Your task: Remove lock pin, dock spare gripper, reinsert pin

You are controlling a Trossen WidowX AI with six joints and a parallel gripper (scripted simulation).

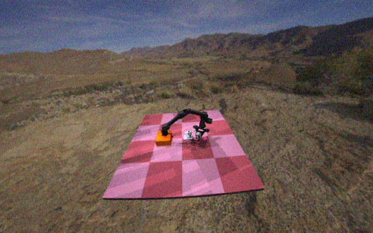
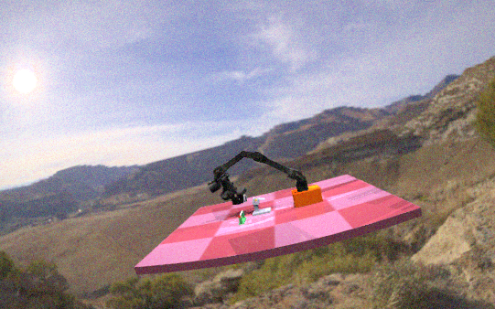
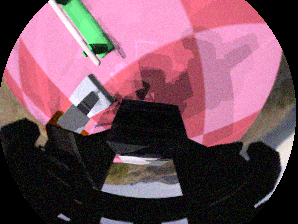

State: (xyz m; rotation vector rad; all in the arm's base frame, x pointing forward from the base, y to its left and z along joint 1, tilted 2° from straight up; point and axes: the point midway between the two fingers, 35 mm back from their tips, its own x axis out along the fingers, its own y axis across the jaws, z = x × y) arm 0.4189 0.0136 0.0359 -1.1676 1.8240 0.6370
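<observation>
My gripper tip is now 13 cm past the socket, 5 cm to the right of it and 3 cm above it. Also, from my gripper tip: spare gripper (2 cm above, 1 cm to the right, 1 cm behind).
</observation>
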